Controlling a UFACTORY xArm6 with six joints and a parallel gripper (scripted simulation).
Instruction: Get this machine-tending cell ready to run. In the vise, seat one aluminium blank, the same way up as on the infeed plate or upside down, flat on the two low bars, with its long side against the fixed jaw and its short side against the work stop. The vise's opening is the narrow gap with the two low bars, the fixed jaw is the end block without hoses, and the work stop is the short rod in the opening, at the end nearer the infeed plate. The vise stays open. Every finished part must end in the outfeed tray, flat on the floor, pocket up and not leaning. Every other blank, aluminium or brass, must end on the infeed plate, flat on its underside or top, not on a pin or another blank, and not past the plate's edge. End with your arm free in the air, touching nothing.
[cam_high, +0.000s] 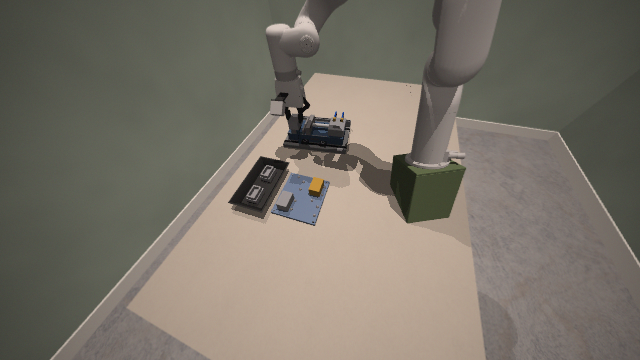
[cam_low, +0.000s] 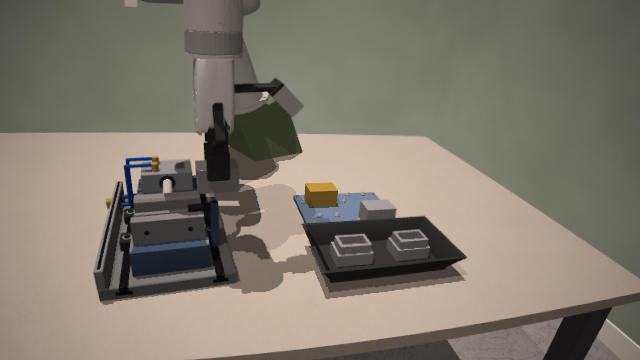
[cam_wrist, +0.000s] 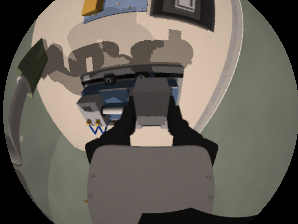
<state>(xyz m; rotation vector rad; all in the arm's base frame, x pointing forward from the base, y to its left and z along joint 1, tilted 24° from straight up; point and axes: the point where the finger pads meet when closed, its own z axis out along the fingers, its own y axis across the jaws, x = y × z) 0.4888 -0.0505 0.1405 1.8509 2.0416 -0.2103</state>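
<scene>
The vise lies 60 mm behind my hand, 80 mm to the right of it and 120 mm below it. Round my hand: brass blank: 150 mm behind, 220 mm to the left, 140 mm below.
</scene>
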